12 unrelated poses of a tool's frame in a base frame.
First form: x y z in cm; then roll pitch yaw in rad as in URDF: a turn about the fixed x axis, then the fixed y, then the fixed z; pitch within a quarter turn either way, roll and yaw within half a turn.
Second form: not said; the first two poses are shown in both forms.
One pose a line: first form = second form
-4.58, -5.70, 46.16, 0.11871, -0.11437, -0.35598 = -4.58, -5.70, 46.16, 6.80, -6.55, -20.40
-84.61, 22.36, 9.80, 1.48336, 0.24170, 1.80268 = -84.61, 22.36, 9.80, 84.99, 13.85, 103.29
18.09, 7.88, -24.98, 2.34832, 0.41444, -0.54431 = 18.09, 7.88, -24.98, 134.55, 23.75, -31.19
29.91, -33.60, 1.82, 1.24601, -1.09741, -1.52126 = 29.91, -33.60, 1.82, 71.39, -62.88, -87.16
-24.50, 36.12, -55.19, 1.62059, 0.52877, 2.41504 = -24.50, 36.12, -55.19, 92.85, 30.30, 138.37
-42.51, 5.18, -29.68, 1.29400, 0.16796, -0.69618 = -42.51, 5.18, -29.68, 74.14, 9.62, -39.89
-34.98, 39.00, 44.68, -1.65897, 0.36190, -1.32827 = -34.98, 39.00, 44.68, -95.05, 20.74, -76.10
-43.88, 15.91, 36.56, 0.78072, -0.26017, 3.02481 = -43.88, 15.91, 36.56, 44.73, -14.91, 173.31
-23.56, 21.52, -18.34, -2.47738, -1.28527, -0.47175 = -23.56, 21.52, -18.34, -141.94, -73.64, -27.03
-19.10, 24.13, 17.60, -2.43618, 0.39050, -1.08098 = -19.10, 24.13, 17.60, -139.58, 22.37, -61.94
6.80, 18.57, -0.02, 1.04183, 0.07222, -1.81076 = 6.80, 18.57, -0.02, 59.69, 4.14, -103.75
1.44, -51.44, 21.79, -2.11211, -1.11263, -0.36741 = 1.44, -51.44, 21.79, -121.01, -63.75, -21.05
